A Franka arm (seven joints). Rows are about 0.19 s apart.
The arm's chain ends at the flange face. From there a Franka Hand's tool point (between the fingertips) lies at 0.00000 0.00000 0.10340 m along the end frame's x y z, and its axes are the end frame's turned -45 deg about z.
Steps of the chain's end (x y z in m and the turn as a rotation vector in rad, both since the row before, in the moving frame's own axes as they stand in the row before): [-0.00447, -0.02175, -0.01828, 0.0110, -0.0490, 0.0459]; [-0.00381, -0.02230, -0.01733, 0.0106, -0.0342, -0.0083]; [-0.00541, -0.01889, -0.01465, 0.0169, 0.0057, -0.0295]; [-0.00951, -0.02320, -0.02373, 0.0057, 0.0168, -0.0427]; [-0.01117, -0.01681, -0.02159, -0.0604, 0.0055, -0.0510]
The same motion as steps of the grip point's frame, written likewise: [0.00954, -0.02299, -0.01841, 0.0424, -0.0269, 0.0459]; [0.01134, -0.02173, -0.01740, 0.0317, -0.0167, -0.0083]; [0.01117, -0.01803, -0.01467, 0.0079, 0.0160, -0.0295]; [0.01134, -0.02235, -0.02375, -0.0078, 0.0159, -0.0427]; [0.00010, -0.01487, -0.02178, -0.0466, -0.0388, -0.0510]
